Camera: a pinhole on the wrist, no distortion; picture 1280 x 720 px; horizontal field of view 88.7 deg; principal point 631.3 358.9 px. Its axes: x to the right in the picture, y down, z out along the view. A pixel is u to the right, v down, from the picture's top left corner.
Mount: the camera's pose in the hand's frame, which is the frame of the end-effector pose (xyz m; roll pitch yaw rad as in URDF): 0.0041 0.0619 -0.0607 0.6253 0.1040 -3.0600
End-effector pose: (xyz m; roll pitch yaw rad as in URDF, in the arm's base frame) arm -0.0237 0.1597 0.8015 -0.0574 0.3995 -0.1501
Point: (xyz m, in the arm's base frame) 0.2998 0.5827 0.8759
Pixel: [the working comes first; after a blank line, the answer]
In the camera's frame: -0.2601 -0.1707 0.4066

213 84
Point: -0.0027 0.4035 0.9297
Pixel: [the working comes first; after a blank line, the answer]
In the camera's frame: 0.0342 -0.0345 0.2606

717 272
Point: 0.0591 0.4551 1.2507
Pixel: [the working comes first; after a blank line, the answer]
In the camera's frame: 0.0727 0.1169 0.5523

717 498
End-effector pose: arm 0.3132 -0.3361 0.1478 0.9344 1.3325 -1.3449
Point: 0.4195 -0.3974 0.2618
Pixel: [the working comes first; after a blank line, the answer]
In the camera's frame: 0.0825 -0.0336 0.1002

1170 139
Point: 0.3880 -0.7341 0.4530
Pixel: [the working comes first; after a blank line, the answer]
In the camera's frame: 0.1425 -0.0433 0.4839

824 300
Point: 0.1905 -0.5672 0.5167
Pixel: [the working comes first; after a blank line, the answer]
In the camera's frame: 0.2704 0.1610 0.3705

1109 643
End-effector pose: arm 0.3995 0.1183 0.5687 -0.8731 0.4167 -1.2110
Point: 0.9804 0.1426 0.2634
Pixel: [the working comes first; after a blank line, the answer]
In the camera's frame: -0.3562 -0.1598 0.5058

170 152
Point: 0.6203 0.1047 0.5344
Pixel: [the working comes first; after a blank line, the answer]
In the camera's frame: -0.1196 0.0760 0.2010

242 607
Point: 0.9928 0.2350 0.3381
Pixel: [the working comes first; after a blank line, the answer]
In the camera's frame: -0.2578 -0.1288 0.5660

333 210
